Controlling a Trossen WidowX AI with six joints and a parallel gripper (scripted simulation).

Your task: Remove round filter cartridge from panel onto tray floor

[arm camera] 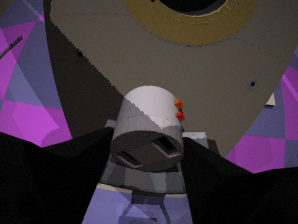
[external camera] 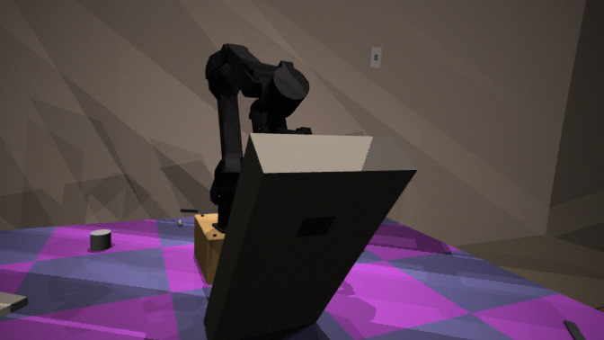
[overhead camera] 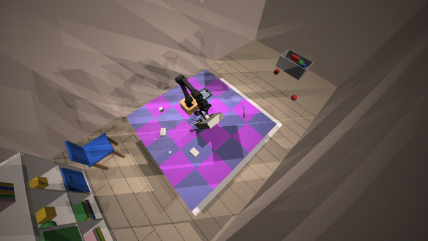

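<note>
My gripper tip is now 40 mm short of the tan service panel, 20 mm to the left of it and 20 mm above it. Round my gripper tip: grey tray: 330 mm to the left, 310 mm behind, 180 mm below; then round grey filter cartridge: right at my gripper tip.
</note>
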